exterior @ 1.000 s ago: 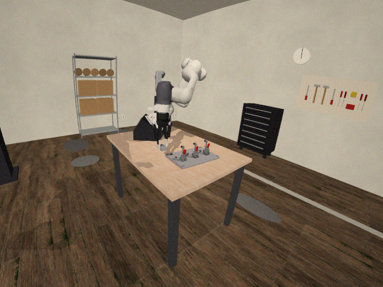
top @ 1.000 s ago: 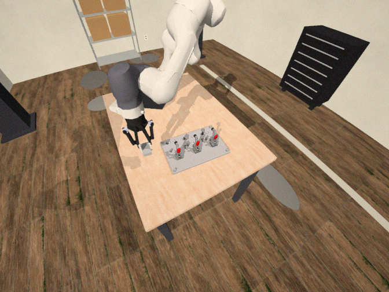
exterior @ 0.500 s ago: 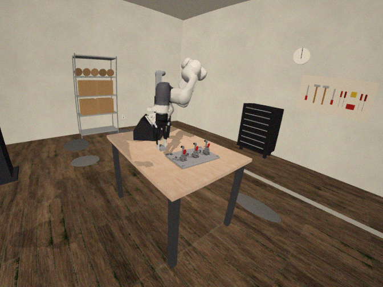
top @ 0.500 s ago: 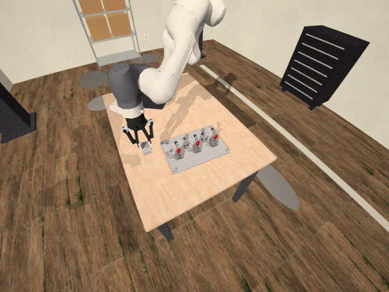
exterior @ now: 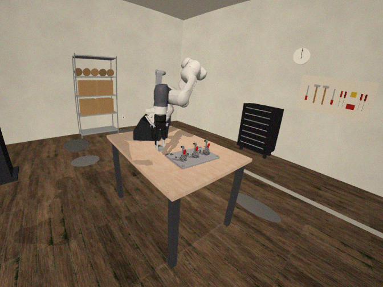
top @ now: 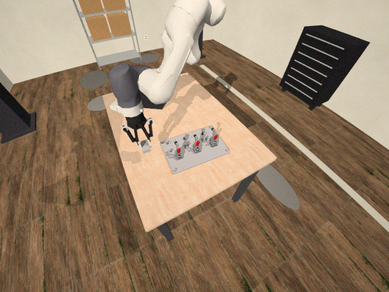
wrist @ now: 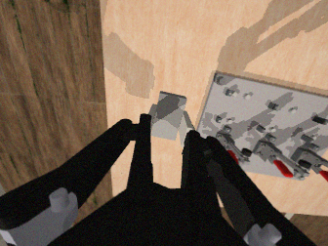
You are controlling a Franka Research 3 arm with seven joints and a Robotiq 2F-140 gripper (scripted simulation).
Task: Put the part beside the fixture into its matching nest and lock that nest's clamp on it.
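Now: the plate 250 mm to the left of my hand, 130 mm below it and 80 mm ahead of it. From my hand the other things lie so: grey block: 30 mm below.
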